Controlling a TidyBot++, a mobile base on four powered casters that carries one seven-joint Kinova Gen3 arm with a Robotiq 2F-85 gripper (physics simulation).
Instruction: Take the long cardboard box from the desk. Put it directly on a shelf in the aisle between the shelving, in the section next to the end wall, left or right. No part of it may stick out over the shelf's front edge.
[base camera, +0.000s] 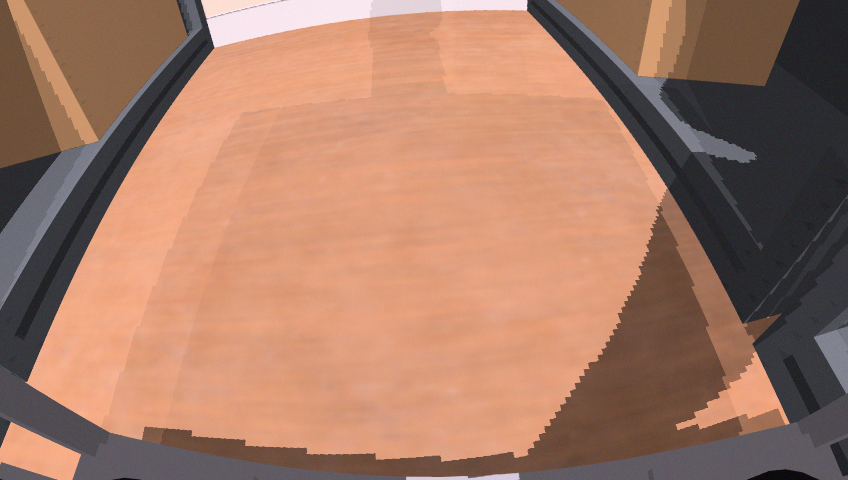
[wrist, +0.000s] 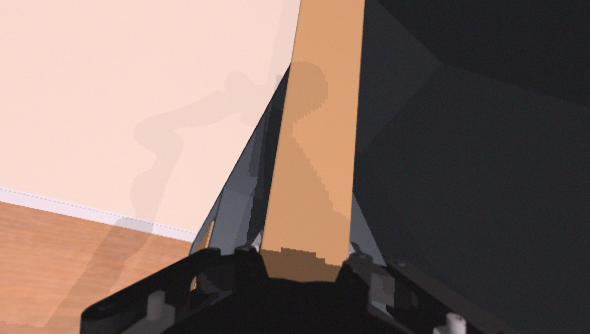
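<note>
The long cardboard box (wrist: 320, 150) runs from between my fingers up to the top edge of the wrist view, where its far end is cut off. My gripper (wrist: 302, 245) is shut on the box near its close end. Behind the box and to its right is the dark shelving (wrist: 475, 175); a grey shelf surface (wrist: 232, 210) shows to the left of the box and lower down. Whether the box touches a shelf cannot be told. Neither the gripper nor the held box shows in the base camera view.
The end wall (wrist: 100, 100) is on the left in the wrist view; its white skirting (base camera: 297, 20) crosses the aisle ahead. Low shelves line the aisle, left (base camera: 107, 166) and right (base camera: 642, 136). Other cardboard boxes stand on the left shelf (base camera: 77, 71) and right shelf (base camera: 726, 41).
</note>
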